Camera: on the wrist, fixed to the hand. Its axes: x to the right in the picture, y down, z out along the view.
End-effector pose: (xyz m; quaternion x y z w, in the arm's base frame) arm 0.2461 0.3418 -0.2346 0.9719 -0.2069 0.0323 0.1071
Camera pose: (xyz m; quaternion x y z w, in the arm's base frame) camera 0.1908 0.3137 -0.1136 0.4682 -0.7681 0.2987 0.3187
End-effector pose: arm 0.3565 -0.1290 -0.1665 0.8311 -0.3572 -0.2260 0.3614
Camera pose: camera 0.3803 -0.0939 -0.0372 0.2849 -0.6491 0.2296 0.6669
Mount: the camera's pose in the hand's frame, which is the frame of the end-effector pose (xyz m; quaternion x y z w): -0.0264 0.0713 -0.1128 -0.2226 0.2589 0.6714 0.6578
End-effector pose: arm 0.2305 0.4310 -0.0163 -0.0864 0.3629 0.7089 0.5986
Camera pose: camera 0.1374 0.3391 -0.0537 0.1300 -0.2939 -0.9266 0.1954
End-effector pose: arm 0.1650 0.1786 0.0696 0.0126 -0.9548 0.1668 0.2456
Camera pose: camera 0.2331 0.2810 0.1278 -0.7306 -0.6101 0.0653 0.2996
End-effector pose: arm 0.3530 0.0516 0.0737 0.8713 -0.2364 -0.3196 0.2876
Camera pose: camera 0.3968 0.0553 0.2024 0.4332 -0.5949 0.1558 0.6589
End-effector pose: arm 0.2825 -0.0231 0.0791 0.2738 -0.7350 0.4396 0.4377
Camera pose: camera 0.2841 0.1103 0.0528 -0.5246 -0.6518 0.4903 0.2440
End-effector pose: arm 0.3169 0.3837 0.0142 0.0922 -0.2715 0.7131 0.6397
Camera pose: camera 0.2770 0.4155 -0.1119 -0.4487 -0.2336 0.8620 0.0328
